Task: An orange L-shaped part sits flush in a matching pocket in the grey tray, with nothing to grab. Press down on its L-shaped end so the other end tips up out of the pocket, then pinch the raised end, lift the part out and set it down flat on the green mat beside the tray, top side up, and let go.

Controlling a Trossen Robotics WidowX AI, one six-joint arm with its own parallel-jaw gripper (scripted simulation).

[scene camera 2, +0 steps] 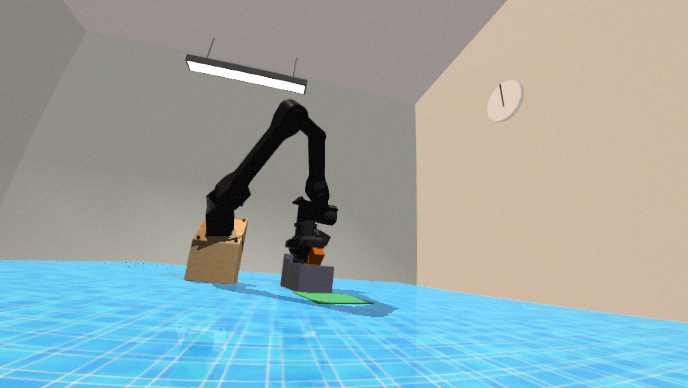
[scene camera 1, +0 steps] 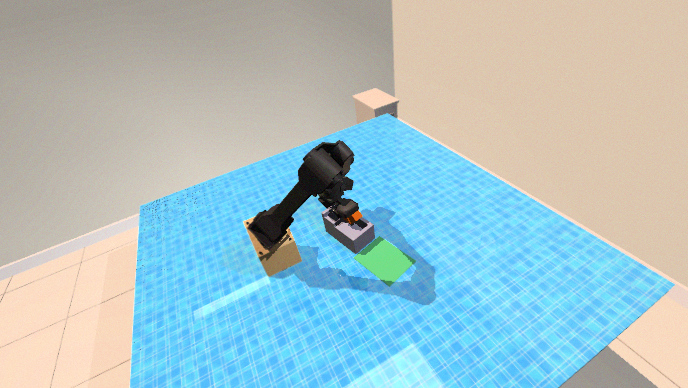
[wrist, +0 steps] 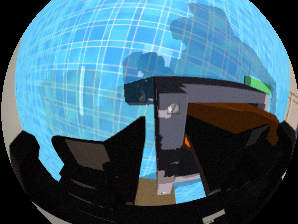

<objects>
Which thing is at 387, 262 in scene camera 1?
A green mat.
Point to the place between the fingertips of my gripper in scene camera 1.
At 337, 216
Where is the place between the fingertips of my gripper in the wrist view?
164, 120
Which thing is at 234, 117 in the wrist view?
An orange L-shaped part.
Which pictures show my gripper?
Scene camera 2, scene camera 1 and the wrist view: all of them.
</objects>
